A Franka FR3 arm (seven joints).
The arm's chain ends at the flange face. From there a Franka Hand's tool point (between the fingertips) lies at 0.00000 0.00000 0.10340 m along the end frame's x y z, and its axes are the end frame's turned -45 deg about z.
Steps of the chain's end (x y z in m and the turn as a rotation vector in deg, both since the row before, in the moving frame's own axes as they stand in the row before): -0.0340, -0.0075, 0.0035, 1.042, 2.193, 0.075; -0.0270, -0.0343, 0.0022, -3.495, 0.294, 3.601; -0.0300, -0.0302, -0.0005, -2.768, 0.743, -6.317; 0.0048, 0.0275, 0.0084, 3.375, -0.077, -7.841; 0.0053, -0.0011, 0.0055, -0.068, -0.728, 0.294
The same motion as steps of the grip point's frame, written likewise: -0.0146, -0.0279, 0.0034, -0.814, 2.287, 0.075; 0.0009, -0.0386, 0.0020, -2.679, -2.263, 3.601; -0.0022, -0.0380, -0.0006, -2.483, -1.432, -6.317; -0.0122, 0.0182, 0.0082, 2.441, 2.332, -7.841; 0.0035, 0.0021, 0.0055, 0.467, -0.563, 0.294
